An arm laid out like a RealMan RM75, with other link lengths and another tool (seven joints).
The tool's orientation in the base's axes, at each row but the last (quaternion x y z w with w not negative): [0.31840 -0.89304 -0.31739 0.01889]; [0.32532 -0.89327 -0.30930 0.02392]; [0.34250 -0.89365 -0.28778 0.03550]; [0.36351 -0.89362 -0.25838 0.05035]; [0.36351 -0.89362 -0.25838 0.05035]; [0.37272 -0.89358 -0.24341 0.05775]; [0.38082 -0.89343 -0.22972 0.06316]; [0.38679 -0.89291 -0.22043 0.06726]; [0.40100 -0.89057 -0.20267 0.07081]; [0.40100 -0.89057 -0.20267 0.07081]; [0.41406 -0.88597 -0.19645 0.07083]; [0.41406 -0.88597 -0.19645 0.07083]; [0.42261 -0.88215 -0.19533 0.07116]
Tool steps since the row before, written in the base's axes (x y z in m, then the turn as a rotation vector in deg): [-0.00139 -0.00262 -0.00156 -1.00 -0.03 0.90]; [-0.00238 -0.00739 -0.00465 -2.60 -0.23 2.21]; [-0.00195 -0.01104 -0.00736 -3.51 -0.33 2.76]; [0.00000 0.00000 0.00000 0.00 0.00 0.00]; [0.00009 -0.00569 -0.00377 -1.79 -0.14 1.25]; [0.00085 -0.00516 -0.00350 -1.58 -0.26 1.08]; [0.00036 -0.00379 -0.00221 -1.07 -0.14 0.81]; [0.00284 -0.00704 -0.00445 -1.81 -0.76 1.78]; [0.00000 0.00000 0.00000 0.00 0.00 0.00]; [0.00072 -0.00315 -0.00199 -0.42 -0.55 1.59]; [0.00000 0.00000 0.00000 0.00 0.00 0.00]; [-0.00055 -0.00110 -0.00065 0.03 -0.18 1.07]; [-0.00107 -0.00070 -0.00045 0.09 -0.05 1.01]
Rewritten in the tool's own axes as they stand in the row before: [0.00289 -0.00169 0.00012 0.66 1.06 -0.50]; [0.00701 -0.00571 0.00037 1.83 2.59 -1.27]; [0.00946 -0.00943 0.00122 2.52 3.37 -1.54]; [0.00000 0.00000 0.00000 0.00 0.00 0.00]; [0.00415 -0.00536 0.00080 1.28 1.66 -0.64]; [0.00325 -0.00533 0.00080 1.23 1.37 -0.60]; [0.00257 -0.00354 0.00048 0.80 0.98 -0.46]; [0.00333 -0.00811 0.00075 1.71 1.53 -1.32]; [0.00000 0.00000 0.00000 0.00 0.00 0.00]; [0.00193 -0.00320 0.00064 0.63 0.62 -1.49]; [0.00000 0.00000 0.00000 0.00 0.00 0.00]; [0.00122 -0.00051 0.00043 0.08 0.31 -1.04]; [0.00124 0.00019 0.00052 -0.06 0.32 -0.96]
